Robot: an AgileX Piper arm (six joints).
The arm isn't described. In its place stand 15 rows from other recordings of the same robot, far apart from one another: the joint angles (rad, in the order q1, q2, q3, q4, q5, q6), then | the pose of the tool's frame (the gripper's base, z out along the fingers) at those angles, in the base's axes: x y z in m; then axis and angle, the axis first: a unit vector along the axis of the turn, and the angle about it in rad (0 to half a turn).
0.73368, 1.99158, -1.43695, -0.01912, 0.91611, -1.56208 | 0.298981, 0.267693, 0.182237, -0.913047, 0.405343, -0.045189, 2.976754
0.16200, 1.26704, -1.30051, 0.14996, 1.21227, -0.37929 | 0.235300, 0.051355, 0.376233, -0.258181, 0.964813, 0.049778, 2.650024
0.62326, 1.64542, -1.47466, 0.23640, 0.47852, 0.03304 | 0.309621, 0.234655, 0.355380, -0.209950, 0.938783, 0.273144, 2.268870
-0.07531, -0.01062, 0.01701, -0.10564, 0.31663, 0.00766 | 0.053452, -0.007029, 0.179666, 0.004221, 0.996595, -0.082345, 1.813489
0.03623, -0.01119, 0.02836, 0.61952, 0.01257, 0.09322 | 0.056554, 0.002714, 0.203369, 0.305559, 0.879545, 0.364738, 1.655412
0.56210, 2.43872, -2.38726, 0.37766, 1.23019, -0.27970 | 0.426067, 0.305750, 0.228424, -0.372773, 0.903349, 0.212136, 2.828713
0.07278, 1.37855, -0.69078, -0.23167, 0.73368, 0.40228 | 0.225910, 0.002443, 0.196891, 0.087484, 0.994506, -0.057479, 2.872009
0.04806, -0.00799, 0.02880, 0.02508, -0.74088, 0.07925 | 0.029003, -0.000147, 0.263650, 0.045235, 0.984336, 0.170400, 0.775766
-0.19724, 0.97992, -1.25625, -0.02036, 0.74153, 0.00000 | 0.182014, -0.037649, 0.455171, 0.095339, 0.992344, -0.078512, 1.957804
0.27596, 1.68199, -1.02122, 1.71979, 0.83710, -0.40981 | 0.317483, 0.159372, 0.257136, 0.216205, 0.770772, 0.599304, 2.956726
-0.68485, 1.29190, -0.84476, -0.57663, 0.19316, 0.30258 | 0.211019, -0.184639, 0.292217, 0.226978, 0.927518, -0.296969, 2.266589
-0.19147, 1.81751, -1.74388, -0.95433, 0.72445, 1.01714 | 0.408318, -0.129273, 0.378866, 0.355095, 0.893733, -0.274133, 2.076608
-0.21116, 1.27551, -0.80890, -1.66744, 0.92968, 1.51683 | 0.228240, -0.123163, 0.318347, 0.306604, 0.798092, -0.518694, 2.180769
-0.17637, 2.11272, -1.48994, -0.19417, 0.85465, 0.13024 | 0.413721, -0.087188, 0.147549, 0.095621, 0.992123, -0.080922, 2.965561
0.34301, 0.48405, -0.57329, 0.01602, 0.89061, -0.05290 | 0.074743, 0.027896, 0.294663, -0.193976, 0.978194, 0.074230, 2.297030
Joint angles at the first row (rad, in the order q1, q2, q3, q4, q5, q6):
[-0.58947 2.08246 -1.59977 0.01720 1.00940 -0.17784]
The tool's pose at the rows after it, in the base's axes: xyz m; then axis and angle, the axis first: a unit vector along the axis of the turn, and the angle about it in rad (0 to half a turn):
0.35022, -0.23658, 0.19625, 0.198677, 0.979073, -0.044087, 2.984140
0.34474, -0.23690, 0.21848, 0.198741, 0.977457, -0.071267, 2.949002
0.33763, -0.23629, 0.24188, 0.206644, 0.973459, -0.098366, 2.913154
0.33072, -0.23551, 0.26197, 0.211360, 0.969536, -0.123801, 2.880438
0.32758, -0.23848, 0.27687, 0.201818, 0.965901, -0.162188, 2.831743
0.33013, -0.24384, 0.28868, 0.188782, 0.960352, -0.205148, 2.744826
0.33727, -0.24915, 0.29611, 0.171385, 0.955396, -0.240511, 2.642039
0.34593, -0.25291, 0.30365, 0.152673, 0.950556, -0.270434, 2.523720
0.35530, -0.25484, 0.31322, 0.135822, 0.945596, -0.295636, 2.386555
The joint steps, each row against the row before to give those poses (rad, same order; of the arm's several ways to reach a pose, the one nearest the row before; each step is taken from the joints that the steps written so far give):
[0.00000 -0.03185 0.00528 -0.04244 0.01347 0.00000]
[0.00001 -0.05251 -0.00002 -0.04271 0.00002 0.01821]
[-0.00001 -0.05585 -0.00002 -0.04421 0.00401 0.03289]
[0.00002 -0.04814 -0.00002 -0.04142 0.00082 0.02410]
[-0.00002 -0.03150 0.00005 -0.06048 -0.04119 0.00696]
[-0.00001 -0.01740 -0.00001 -0.05987 -0.09474 0.01084]
[0.00002 -0.00235 -0.00001 -0.04050 -0.12079 0.00442]
[-0.00001 0.00000 0.00145 -0.02402 -0.13614 0.00148]
[0.00000 0.00002 -0.00003 -0.00496 -0.14878 0.00000]

